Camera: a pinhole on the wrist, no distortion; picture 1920 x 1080 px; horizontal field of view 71.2 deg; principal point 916.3 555.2 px. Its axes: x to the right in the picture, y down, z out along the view. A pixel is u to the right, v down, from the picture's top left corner.
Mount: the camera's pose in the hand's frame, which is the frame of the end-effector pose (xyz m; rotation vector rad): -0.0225 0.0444 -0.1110 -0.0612 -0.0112 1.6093
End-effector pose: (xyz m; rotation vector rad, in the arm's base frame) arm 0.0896 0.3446 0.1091 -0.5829 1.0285 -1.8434
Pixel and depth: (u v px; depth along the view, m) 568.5 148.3 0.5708
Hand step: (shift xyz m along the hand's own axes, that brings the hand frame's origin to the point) 0.1295 -0.0790 0.4716
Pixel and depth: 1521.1 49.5 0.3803
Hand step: 0.0965 0.2331 0.2696
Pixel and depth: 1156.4 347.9 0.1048
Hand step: -0.0119 0.0670 -0.0062
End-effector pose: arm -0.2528 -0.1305 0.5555 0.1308 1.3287 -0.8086
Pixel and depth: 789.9 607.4 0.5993
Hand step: -0.0715 0.0055 0.4882
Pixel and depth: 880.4 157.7 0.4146
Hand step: 0.0814 0.0509 0.3089
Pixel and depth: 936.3 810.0 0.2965
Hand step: -0.0927 0.0557 0.1823
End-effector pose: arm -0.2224 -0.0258 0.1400 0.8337 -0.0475 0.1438
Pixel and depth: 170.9 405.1 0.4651
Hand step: 0.0177 -0.1975 0.3641
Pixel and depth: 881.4 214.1 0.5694
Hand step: 0.0962 0.0528 0.4645
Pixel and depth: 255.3 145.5 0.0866
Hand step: 0.0015 0.0055 -0.0219
